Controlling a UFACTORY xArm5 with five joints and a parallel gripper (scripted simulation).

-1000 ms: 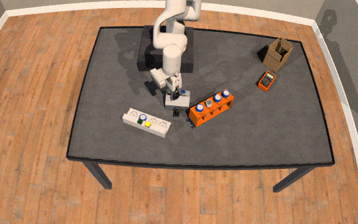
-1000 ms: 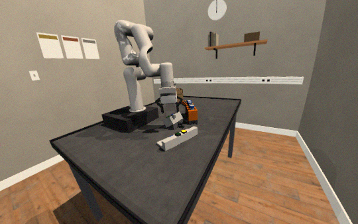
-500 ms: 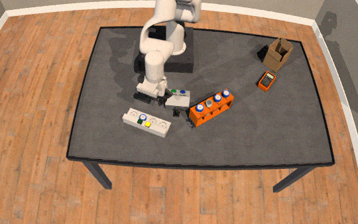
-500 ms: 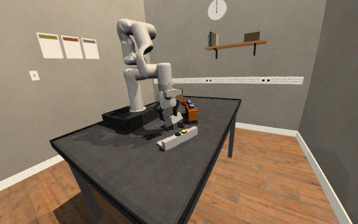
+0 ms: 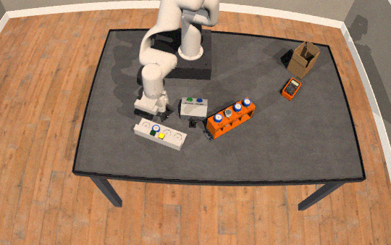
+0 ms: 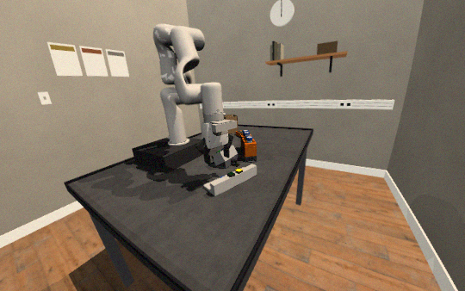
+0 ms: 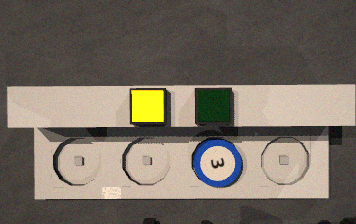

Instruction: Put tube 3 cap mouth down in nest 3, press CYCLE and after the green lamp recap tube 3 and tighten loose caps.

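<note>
Right now the cap 3 is 9 cm below my hand and 3 cm ahead of it. From my hand the other things lie so: blue key (18 cm to the left, 10 cm behind, 4 cm below); then grey key housing (16 cm to the left, 8 cm behind, 5 cm below); then green key (14 cm to the left, 10 cm behind, 4 cm below).
</note>
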